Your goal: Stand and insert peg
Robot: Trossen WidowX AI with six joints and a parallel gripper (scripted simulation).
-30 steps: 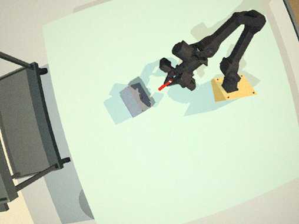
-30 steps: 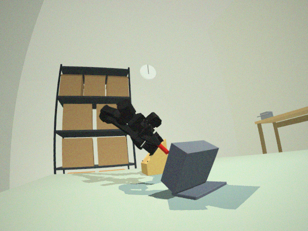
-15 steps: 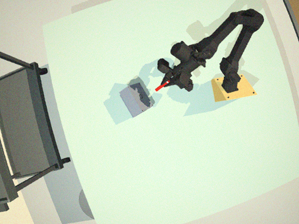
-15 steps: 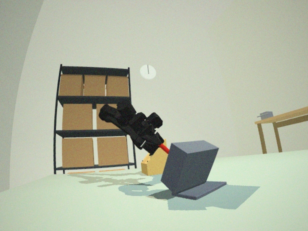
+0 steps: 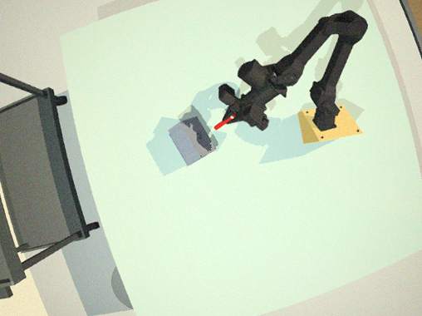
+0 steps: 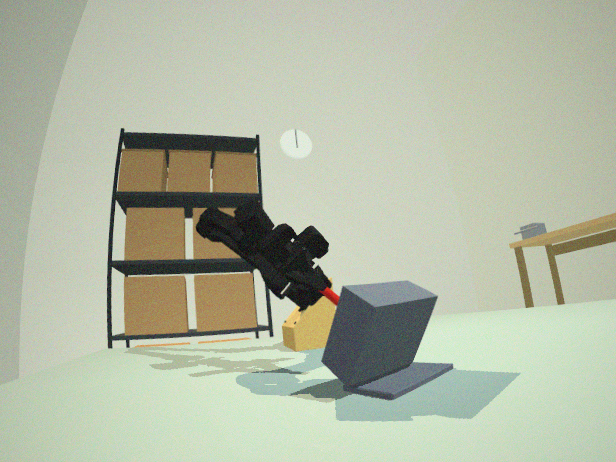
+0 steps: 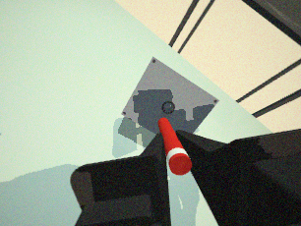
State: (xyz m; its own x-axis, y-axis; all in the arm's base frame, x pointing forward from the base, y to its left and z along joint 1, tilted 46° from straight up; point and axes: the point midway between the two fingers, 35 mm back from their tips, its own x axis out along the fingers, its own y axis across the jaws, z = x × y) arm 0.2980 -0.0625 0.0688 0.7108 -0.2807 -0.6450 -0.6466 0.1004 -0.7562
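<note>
The grey sloped panel lies 110 mm ahead of my gripper tip, 60 mm below it and 20 mm to the left of it. Round my gripper tip: red peg: 10 mm to the right, 10 mm behind, 10 mm above.
</note>
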